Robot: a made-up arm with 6 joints.
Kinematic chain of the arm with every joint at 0, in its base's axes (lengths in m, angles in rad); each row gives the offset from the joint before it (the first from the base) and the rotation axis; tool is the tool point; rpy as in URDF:
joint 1: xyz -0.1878 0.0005 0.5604 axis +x
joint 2: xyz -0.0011 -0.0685 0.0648 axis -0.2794 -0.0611 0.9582
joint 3: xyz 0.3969 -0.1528 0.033 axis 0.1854 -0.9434 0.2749
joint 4: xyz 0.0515 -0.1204 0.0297 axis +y
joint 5: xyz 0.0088 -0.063 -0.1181 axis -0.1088 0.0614 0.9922
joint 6: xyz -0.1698 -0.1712 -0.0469 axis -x
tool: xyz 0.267 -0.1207 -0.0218 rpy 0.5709 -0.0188 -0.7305
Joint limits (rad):
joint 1: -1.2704..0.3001
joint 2: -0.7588..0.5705
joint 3: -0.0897..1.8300
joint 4: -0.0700..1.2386
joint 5: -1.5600..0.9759
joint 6: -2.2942..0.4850
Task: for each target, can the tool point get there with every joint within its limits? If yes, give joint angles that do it. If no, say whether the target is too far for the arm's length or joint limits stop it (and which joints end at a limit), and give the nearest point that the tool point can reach.
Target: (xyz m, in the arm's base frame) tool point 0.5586 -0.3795 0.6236
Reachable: yes | joints -0.0210 -0.0155 1.6186 0.7832 0.1261 -1.8382
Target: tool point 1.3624 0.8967 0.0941
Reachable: no: too far | nearest point 0.6333 0.3685 0.5374 | short by 1.004 m
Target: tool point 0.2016 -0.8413 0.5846
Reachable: yes | joints -0.2363 -0.5776 0.8644 0.3761 0.1200 -0.9259
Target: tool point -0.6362 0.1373 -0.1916
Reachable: no: joint limits stop it (at a limit: joint 1, joint 2, joint 3, joint 5) | nearest point -0.3072 -0.3767 0.1723 | short by 0.711 m
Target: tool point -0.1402 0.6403 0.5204
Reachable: no: joint limits stop it (at a limit: joint 1, joint 2, joint 3, joint 4, joint 5, joint 6) | nearest point 0.3825 0.5121 0.7423 | short by 0.582 m
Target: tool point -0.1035 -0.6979 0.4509
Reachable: yes | joints 0.0084 -0.3336 0.6836 0.8116 -1.0789 0.1591
